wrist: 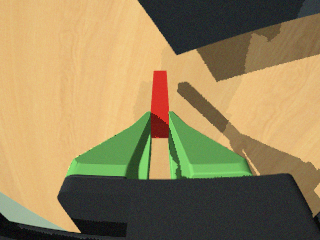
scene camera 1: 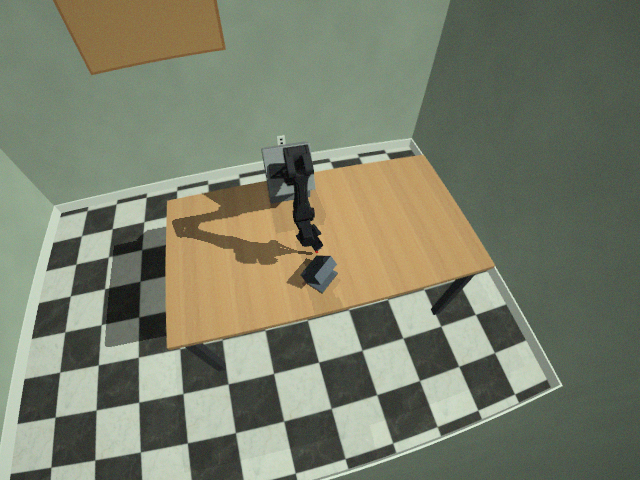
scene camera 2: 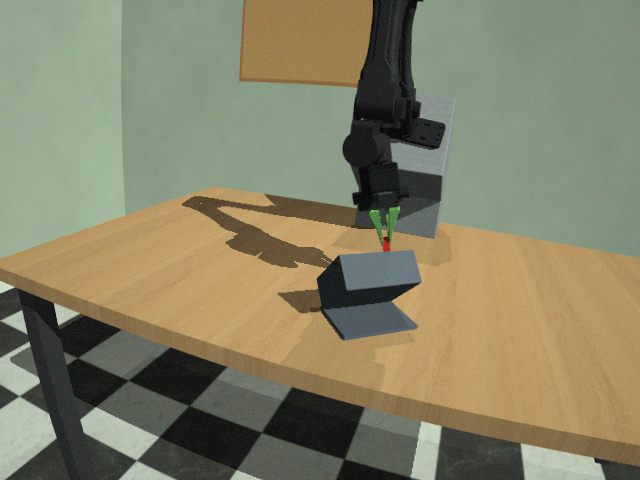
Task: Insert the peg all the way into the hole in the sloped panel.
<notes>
The pictures show: my gripper and a red peg.
My gripper also shows in the wrist view.
</notes>
